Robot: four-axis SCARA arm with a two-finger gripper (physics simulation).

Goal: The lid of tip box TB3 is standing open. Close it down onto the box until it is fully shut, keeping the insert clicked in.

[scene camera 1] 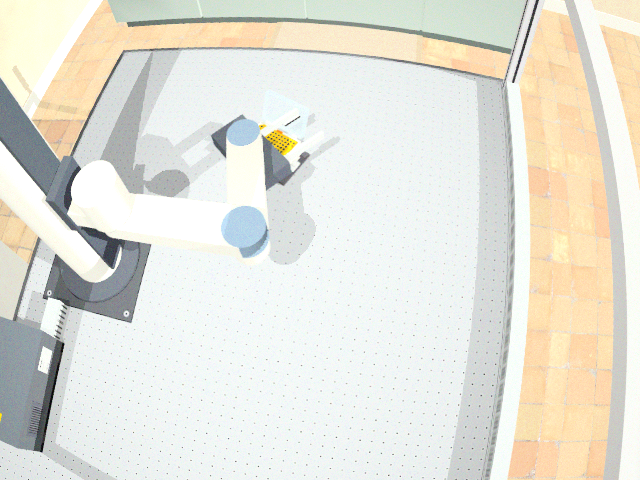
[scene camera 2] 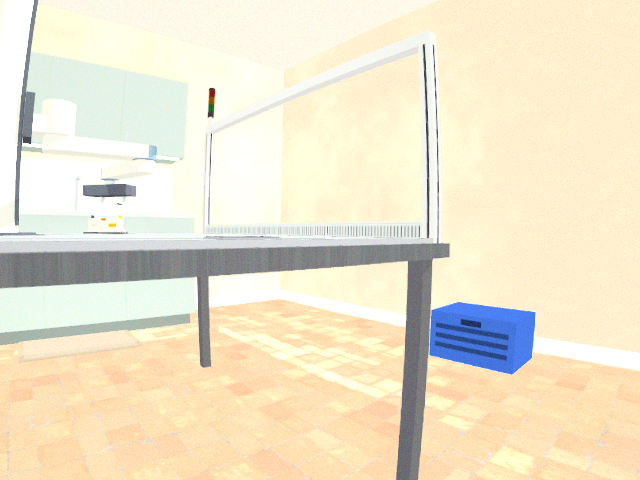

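Seen in the pictures: gripper, fingertip midpoint: point(scene camera 1: 309, 122) point(scene camera 2: 129, 202); arm's base, origin of the base link: point(scene camera 1: 100, 258).
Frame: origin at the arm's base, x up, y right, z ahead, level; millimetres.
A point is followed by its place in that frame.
Note:
The tip box point(scene camera 1: 294, 158) @[x 29, y -324, z 457 mm] point(scene camera 2: 105, 224) @[x 50, y -293, z 386 mm] has a white body and stands on a dark base; no TB3 label is readable. Its yellow insert point(scene camera 1: 279, 142) @[x 69, y -341, z 420 mm] shows partly in scene camera 1, seemingly seated in the box. The clear bluish lid point(scene camera 1: 276, 103) @[x 126, y -419, z 401 mm] stands open at the box's upper side; it is not clear in scene camera 2. My gripper point(scene camera 1: 309, 123) @[x 143, y -356, z 495 mm] point(scene camera 2: 112, 202) is shut with nothing between its two white fingers, which stand apart even so. It is over the box, and one finger overlaps the lid in scene camera 1; contact cannot be told. The dark gripper body hides part of the box.
The arm's column base point(scene camera 1: 126, 304) @[x 12, y 107, z 124 mm] and a dark grey cabinet point(scene camera 1: 23, 382) @[x 128, y 389, z -58 mm] stand at the left. A framed guard point(scene camera 1: 516, 206) @[x 60, y -264, z 1007 mm] point(scene camera 2: 431, 144) @[x 273, y 718, z 1004 mm] runs along the right of the perforated table point(scene camera 1: 361, 310) @[x 13, y 21, z 666 mm] point(scene camera 2: 310, 256) @[x -17, y 750, z 540 mm]. A signal tower point(scene camera 2: 211, 103) @[x 759, y -689, z 1017 mm] and a blue drawer chest point(scene camera 2: 480, 338) stand beyond.

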